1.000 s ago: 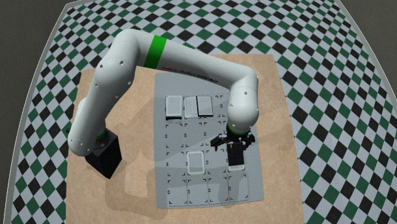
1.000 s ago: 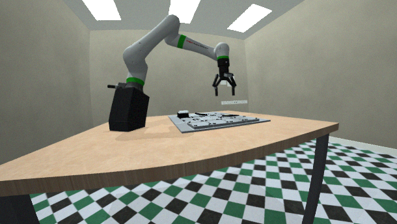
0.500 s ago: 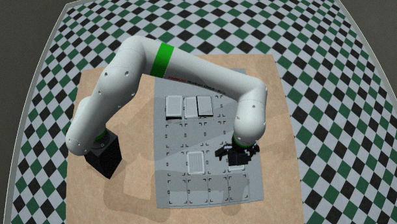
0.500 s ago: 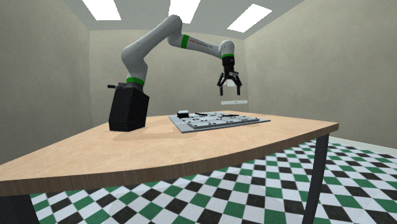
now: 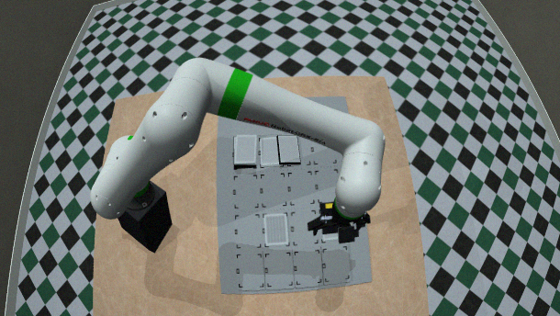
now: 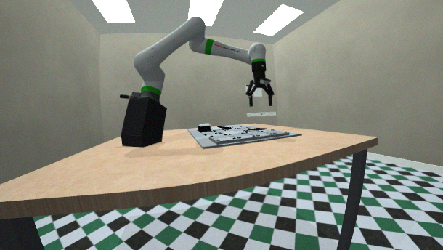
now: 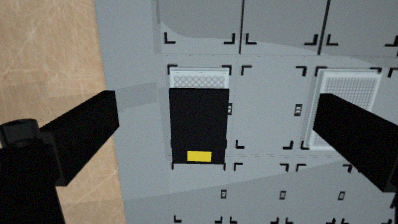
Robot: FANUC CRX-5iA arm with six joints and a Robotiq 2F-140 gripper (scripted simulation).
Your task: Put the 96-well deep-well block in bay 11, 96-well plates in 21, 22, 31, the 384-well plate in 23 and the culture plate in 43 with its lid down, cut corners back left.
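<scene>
My gripper is now 90 mm to the right of the black plate lid and 170 mm above it. Also, from my hand: bay label 32: 170 mm behind, 200 mm to the left, 180 mm below; then fine-welled plate: 210 mm behind, 30 mm to the left, 170 mm below; then bay label reading 33: 150 mm behind, 40 mm to the left, 180 mm below.
</scene>
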